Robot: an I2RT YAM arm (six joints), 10 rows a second.
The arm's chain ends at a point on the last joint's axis. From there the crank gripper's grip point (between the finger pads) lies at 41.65 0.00 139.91 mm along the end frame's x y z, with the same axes.
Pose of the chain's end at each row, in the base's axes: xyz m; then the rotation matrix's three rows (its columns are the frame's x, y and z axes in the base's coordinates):
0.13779 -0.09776 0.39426; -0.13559 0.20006 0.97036; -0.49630 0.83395 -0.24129; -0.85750 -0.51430 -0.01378
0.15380 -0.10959 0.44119; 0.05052 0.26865 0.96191; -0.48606 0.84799 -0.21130; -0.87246 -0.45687 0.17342
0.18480 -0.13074 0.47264; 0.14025 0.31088 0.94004; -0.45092 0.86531 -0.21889; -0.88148 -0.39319 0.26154
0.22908 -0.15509 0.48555; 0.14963 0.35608 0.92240; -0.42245 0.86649 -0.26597; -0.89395 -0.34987 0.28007
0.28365 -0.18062 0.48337; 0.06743 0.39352 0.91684; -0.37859 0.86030 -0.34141; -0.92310 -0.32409 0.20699
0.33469 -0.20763 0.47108; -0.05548 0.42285 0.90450; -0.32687 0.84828 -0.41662; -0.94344 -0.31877 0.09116
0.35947 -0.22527 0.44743; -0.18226 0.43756 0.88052; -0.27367 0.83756 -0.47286; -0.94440 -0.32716 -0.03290
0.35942 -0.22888 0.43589; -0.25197 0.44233 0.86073; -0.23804 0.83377 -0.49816; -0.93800 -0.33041 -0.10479
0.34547 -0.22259 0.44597; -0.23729 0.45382 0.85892; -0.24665 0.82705 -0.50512; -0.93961 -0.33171 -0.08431
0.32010 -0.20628 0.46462; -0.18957 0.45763 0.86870; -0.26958 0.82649 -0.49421; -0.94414 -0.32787 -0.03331
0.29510 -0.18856 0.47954; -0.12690 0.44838 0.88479; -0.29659 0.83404 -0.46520; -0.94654 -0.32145 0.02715
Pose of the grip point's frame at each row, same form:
0.26791 -0.15219 0.35662; -0.13559 0.20006 0.97036; -0.49630 0.83395 -0.24129; -0.85750 -0.51430 -0.01378
0.29048 -0.15940 0.42912; 0.05052 0.26865 0.96191; -0.48606 0.84799 -0.21130; -0.87246 -0.45687 0.17342
0.32216 -0.18015 0.47252; 0.14025 0.31088 0.94004; -0.45092 0.86531 -0.21889; -0.88148 -0.39319 0.26154
0.36437 -0.20990 0.48750; 0.14963 0.35608 0.92240; -0.42245 0.86649 -0.26597; -0.89395 -0.34987 0.28007
0.41473 -0.24415 0.47388; 0.06743 0.39352 0.91684; -0.37859 0.86030 -0.34141; -0.92310 -0.32409 0.20699
0.45893 -0.27953 0.44454; -0.05548 0.42285 0.90450; -0.32687 0.84828 -0.41662; -0.94344 -0.31877 0.09116
0.47507 -0.30283 0.40349; -0.18226 0.43756 0.88052; -0.27367 0.83756 -0.47286; -0.94440 -0.32716 -0.03290
0.46935 -0.30849 0.38216; -0.25197 0.44233 0.86073; -0.23804 0.83377 -0.49816; -0.93800 -0.33041 -0.10479
0.45576 -0.30353 0.39504; -0.23729 0.45382 0.85892; -0.24665 0.82705 -0.50512; -0.93961 -0.33171 -0.08431
0.43374 -0.28665 0.42064; -0.18957 0.45763 0.86870; -0.26958 0.82649 -0.49421; -0.94414 -0.32787 -0.03331
0.41361 -0.26600 0.44392; -0.12690 0.44838 0.88479; -0.29659 0.83404 -0.46520; -0.94654 -0.32145 0.02715

